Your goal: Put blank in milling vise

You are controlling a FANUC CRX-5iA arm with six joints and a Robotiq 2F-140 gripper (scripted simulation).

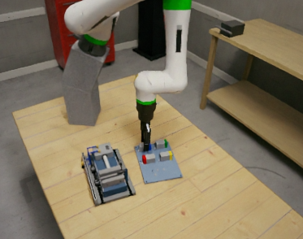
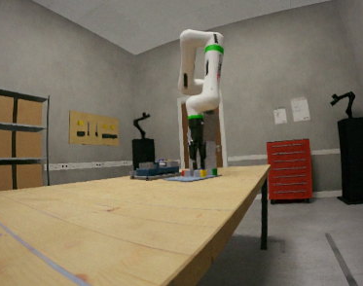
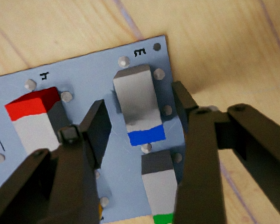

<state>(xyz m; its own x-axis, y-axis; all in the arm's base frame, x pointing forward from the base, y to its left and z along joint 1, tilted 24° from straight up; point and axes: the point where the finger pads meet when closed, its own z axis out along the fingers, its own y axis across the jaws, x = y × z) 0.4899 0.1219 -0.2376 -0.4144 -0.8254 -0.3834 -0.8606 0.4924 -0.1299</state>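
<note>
The red-ended blank is 8 cm ahead of my hand, 4 cm to the right of it and 4 cm below it. From my hand the other things lie so: blue-grey plate: 10 cm ahead, 6 cm below; green-ended blank: 8 cm to the left, 4 cm below, 4 cm ahead; yellow-ended blank: 12 cm ahead, 4 cm to the left, 4 cm below.
</note>
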